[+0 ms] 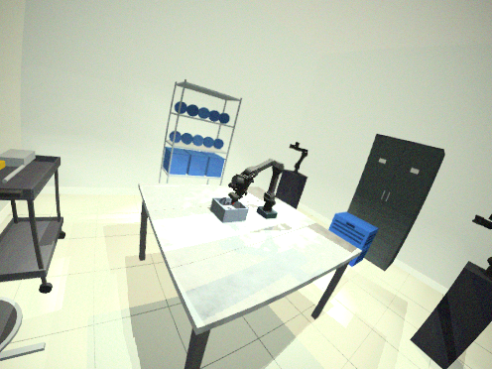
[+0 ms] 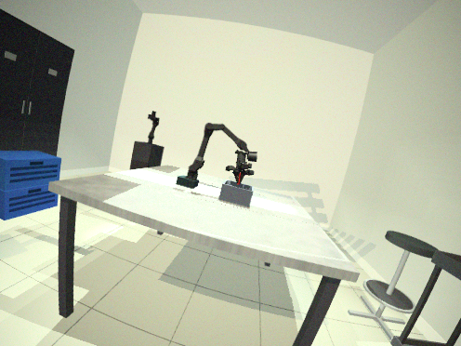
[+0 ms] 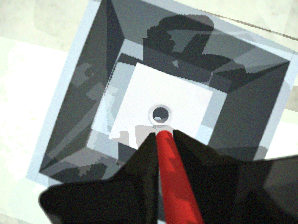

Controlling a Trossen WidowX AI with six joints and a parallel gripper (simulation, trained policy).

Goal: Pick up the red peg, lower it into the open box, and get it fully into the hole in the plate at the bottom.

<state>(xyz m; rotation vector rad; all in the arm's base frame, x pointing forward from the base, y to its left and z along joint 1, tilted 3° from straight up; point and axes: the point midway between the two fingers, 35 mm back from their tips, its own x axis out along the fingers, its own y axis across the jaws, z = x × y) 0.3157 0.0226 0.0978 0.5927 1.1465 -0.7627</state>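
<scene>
Right now the red peg is 3 cm above my gripper tip, 1 cm to the left of it and 1 cm behind it. Round my gripper tip: grey box 8 cm below, 1 cm to the right, 1 cm ahead.
</scene>
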